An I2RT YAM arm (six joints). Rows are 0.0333 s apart.
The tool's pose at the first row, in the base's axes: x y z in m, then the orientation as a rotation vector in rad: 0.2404 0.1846 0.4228 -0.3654 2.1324 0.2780
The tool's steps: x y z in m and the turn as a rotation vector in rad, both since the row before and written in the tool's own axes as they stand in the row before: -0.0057 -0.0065 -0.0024 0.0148 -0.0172 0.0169; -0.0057 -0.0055 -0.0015 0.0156 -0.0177 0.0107; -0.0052 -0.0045 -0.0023 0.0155 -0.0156 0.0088; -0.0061 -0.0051 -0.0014 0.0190 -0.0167 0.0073; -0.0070 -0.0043 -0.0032 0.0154 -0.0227 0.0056; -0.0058 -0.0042 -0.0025 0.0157 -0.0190 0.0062; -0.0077 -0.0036 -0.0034 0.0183 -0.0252 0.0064; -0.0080 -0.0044 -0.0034 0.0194 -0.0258 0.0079; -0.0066 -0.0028 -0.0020 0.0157 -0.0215 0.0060; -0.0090 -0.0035 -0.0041 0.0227 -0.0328 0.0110; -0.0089 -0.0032 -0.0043 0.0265 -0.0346 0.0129; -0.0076 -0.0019 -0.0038 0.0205 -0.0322 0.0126; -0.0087 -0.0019 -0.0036 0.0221 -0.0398 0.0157; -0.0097 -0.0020 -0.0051 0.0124 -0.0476 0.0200; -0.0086 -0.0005 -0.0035 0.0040 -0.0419 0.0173
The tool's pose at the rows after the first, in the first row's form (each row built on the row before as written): 0.2439 0.1786 0.4285 -0.3354 2.1204 0.2740; 0.2476 0.1737 0.4337 -0.3115 2.1064 0.2656; 0.2499 0.1693 0.4390 -0.2902 2.0939 0.2560; 0.2534 0.1647 0.4446 -0.2683 2.0801 0.2420; 0.2554 0.1603 0.4520 -0.2494 2.0597 0.2313; 0.2572 0.1561 0.4580 -0.2304 2.0430 0.2204; 0.2588 0.1523 0.4662 -0.2088 2.0202 0.2075; 0.2604 0.1477 0.4746 -0.1851 1.9969 0.1946; 0.2620 0.1448 0.4813 -0.1663 1.9773 0.1840; 0.2626 0.1408 0.4910 -0.1369 1.9472 0.1703; 0.2626 0.1370 0.5007 -0.1033 1.9155 0.1544; 0.2620 0.1345 0.5090 -0.0746 1.8855 0.1441; 0.2616 0.1319 0.5182 -0.0416 1.8479 0.1345; 0.2596 0.1289 0.5288 -0.0112 1.8019 0.1369; 0.2583 0.1275 0.5379 0.0100 1.7607 0.1449
